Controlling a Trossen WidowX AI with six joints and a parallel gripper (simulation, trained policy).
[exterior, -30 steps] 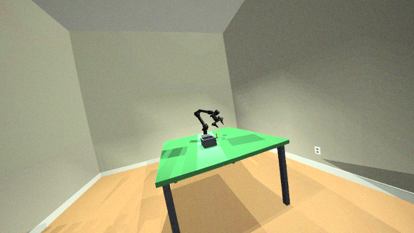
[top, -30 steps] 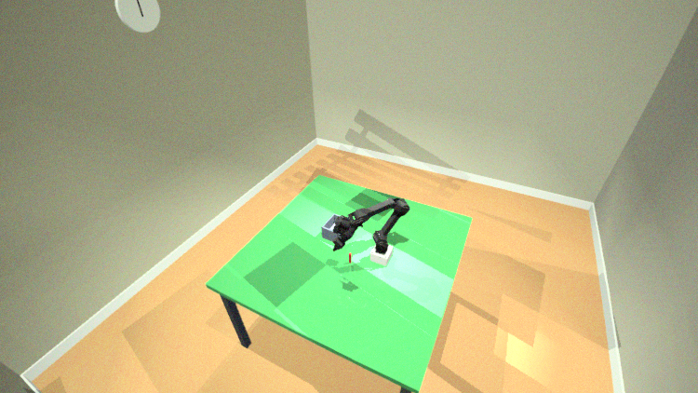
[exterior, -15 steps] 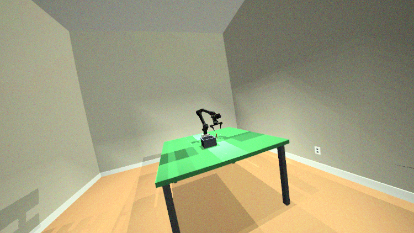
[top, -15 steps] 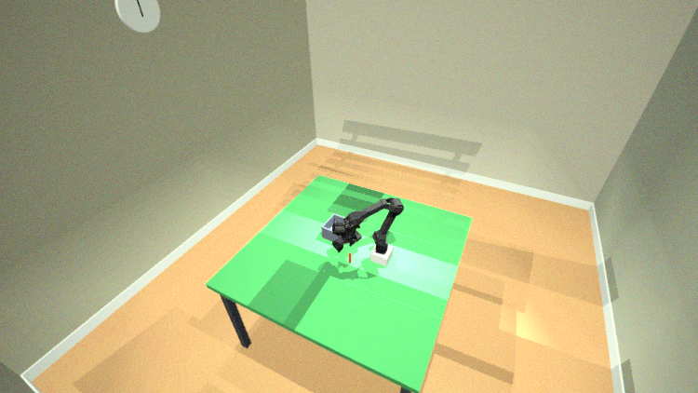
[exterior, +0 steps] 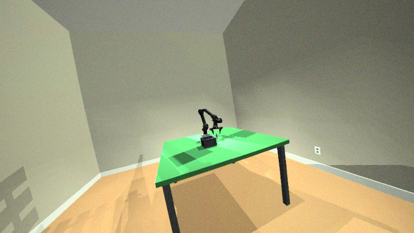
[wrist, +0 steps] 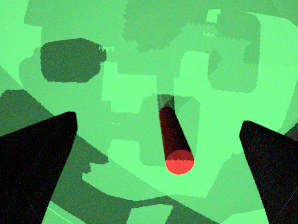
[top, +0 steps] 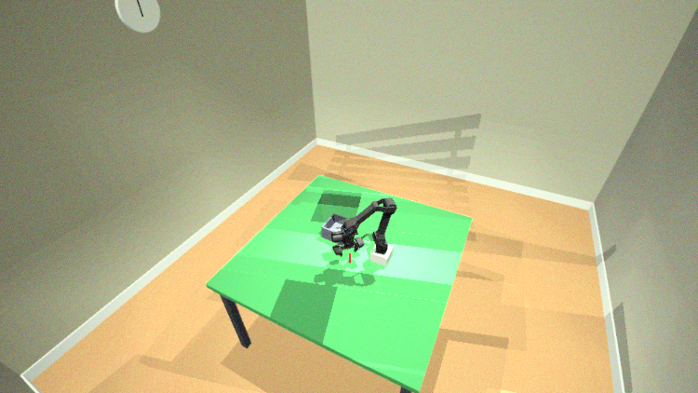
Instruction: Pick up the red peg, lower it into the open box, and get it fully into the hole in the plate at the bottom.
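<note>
Now: gripper tip 30 mm above the red peg and 20 mm past it. The rest, counted from my gripper tip: grey box 200 mm to the right, 160 mm ahead, 40 mm below; then plate 200 mm to the right, 160 mm ahead, 20 mm below.
</note>
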